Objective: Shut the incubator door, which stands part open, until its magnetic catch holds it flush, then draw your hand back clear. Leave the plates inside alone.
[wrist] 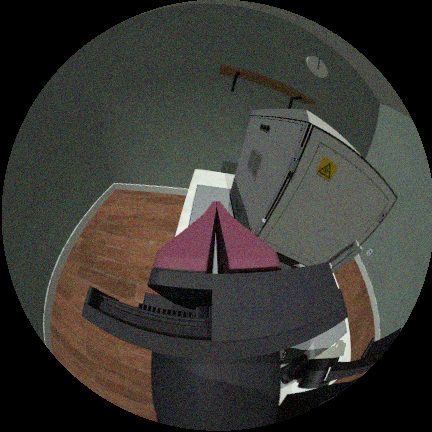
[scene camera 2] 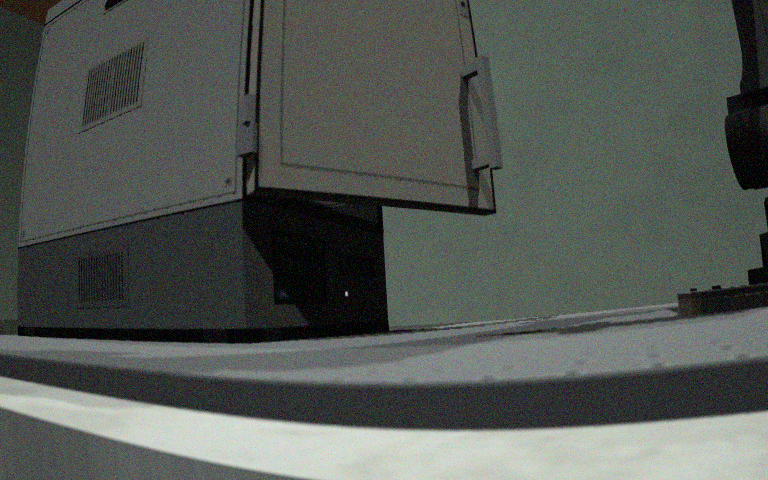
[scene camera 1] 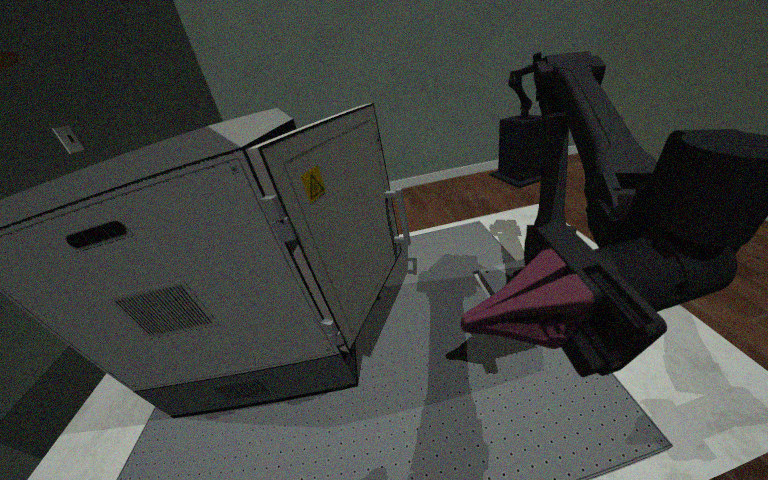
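Seen in the pictures: gripper, fingertip midpoint: (wrist: 215, 206) (scene camera 1: 462, 324); arm's base, link origin: (wrist: 293, 368).
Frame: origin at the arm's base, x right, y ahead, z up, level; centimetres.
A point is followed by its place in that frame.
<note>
The incubator (scene camera 1: 186, 237) @[x -3.3, y 65.4, z 41.9 cm] (scene camera 2: 135, 158) @[x -2.5, y 70.2, z 19.3 cm] (wrist: 265, 165) @[x -3.2, y 65.8, z 33.8 cm] is a pale box on a dark grey base. Its door (scene camera 1: 339, 237) @[x 0.6, y 46.6, z 32.6 cm] (scene camera 2: 368, 113) @[x 4.3, y 43.6, z 21.8 cm] (wrist: 340, 200) @[x 5.3, y 42.8, z 38.0 cm] stands part open, swung out from the hinge edge, with a yellow warning label on its outer face. The door's bar handle (scene camera 1: 403, 217) @[x 13.9, y 31.2, z 24.9 cm] (scene camera 2: 485, 113) @[x 14.1, y 31.5, z 23.8 cm] (wrist: 346, 255) @[x 18.4, y 32.1, z 24.8 cm] is at the free edge. My gripper (scene camera 1: 464, 322) @[x -25.8, y 40.2, z 37.7 cm] (wrist: 215, 206) @[x -25.8, y 40.2, z 37.7 cm] is shut and empty, with pink fingertips. It is on the door's outer side, to the right of the door and apart from it in scene camera 1. The plates inside are hidden behind the door.
A grey perforated board (scene camera 1: 509, 430) @[x -25.1, y 29.4, z -1.7 cm] lies under the incubator on a white table (scene camera 1: 719, 452) @[x -43.6, y 0.3, z -3.0 cm] (scene camera 2: 509, 452) @[x -37.6, y 29.1, z -3.0 cm]. The arm's dark links (scene camera 1: 606, 113) @[x -12.8, y 9.5, z 45.8 cm] rise at the right in scene camera 1. A wall shelf (wrist: 267, 82) and a round clock (wrist: 317, 66) are on the walls.
</note>
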